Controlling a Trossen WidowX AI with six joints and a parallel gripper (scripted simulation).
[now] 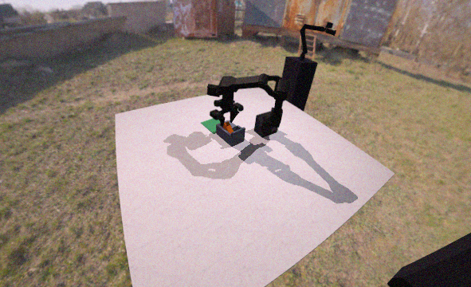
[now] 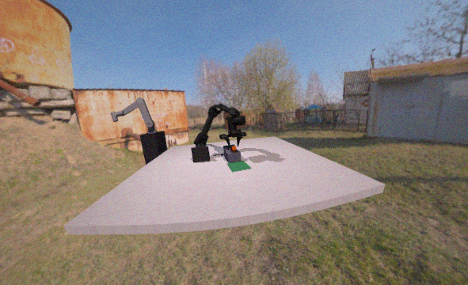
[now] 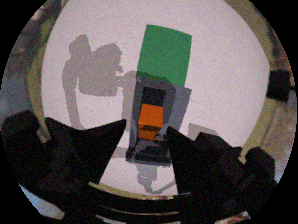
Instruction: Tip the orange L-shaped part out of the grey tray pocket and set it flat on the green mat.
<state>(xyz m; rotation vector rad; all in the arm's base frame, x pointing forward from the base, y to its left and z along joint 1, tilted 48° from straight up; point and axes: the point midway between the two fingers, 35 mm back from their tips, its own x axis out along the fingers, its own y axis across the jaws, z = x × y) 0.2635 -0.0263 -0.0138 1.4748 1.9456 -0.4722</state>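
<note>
Right now the orange L-shaped part is 30 mm behind my gripper tip, 30 mm to the left of it and 50 mm below it. Also, from my gripper tip: green mat 20 mm ahead, 140 mm to the right, 100 mm below.
</note>
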